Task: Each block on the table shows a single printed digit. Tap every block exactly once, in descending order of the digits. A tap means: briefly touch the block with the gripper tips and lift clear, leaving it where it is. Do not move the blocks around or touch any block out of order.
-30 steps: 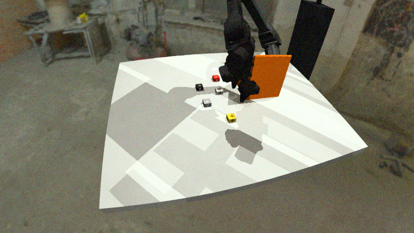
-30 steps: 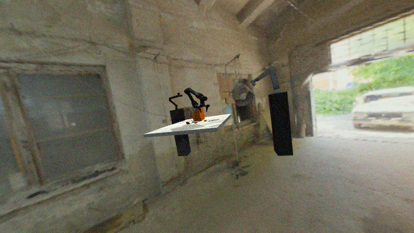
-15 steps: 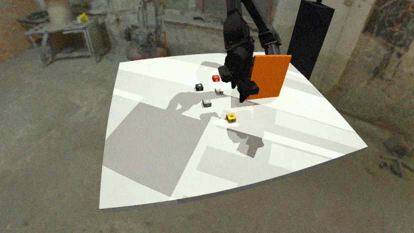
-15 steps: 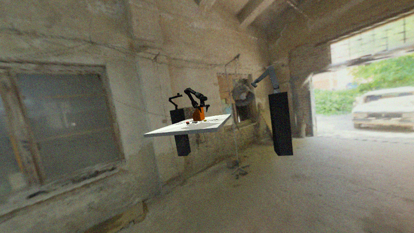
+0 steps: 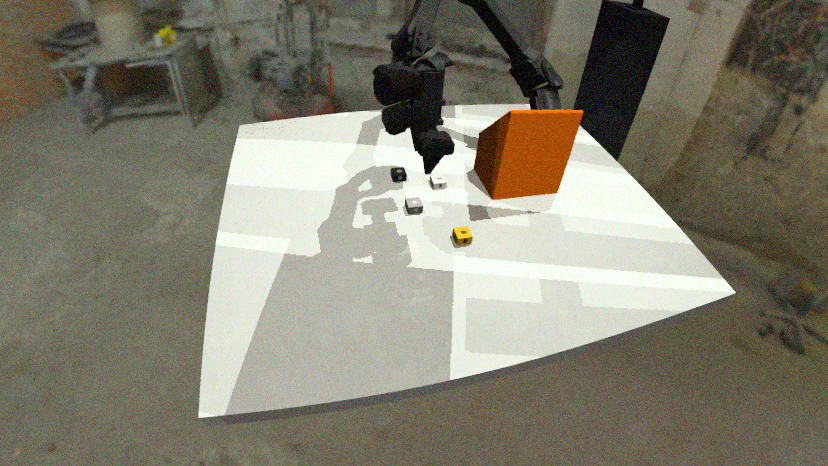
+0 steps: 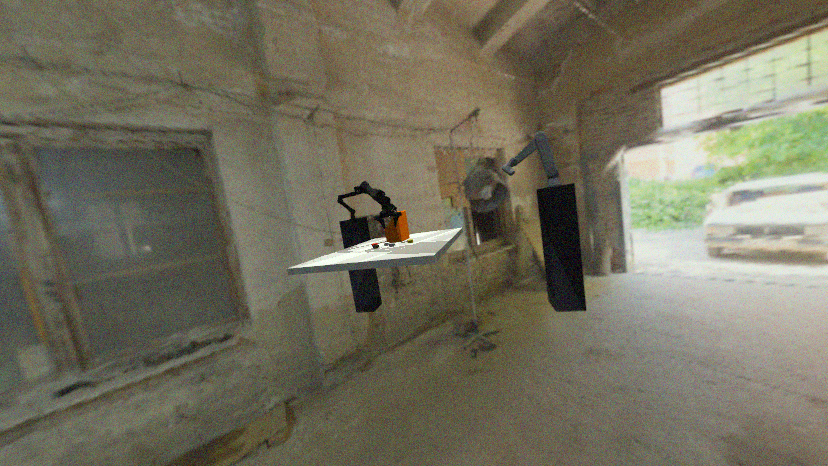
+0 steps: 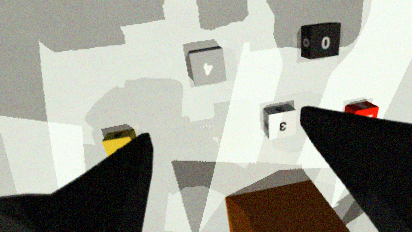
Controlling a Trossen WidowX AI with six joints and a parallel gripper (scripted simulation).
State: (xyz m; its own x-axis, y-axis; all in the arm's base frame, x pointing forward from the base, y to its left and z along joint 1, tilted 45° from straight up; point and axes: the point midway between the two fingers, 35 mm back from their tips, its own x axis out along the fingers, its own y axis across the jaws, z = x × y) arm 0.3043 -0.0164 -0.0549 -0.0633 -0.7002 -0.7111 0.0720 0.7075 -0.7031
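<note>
The red block lies 9 cm behind my gripper tip, 18 cm to the right of it and 11 cm below it. The rest, counted from my gripper tip: white block 7 cm behind, 7 cm to the right, 11 cm below; grey block 1 cm ahead, 11 cm below; black block 1 cm ahead, 12 cm to the right, 11 cm below.
</note>
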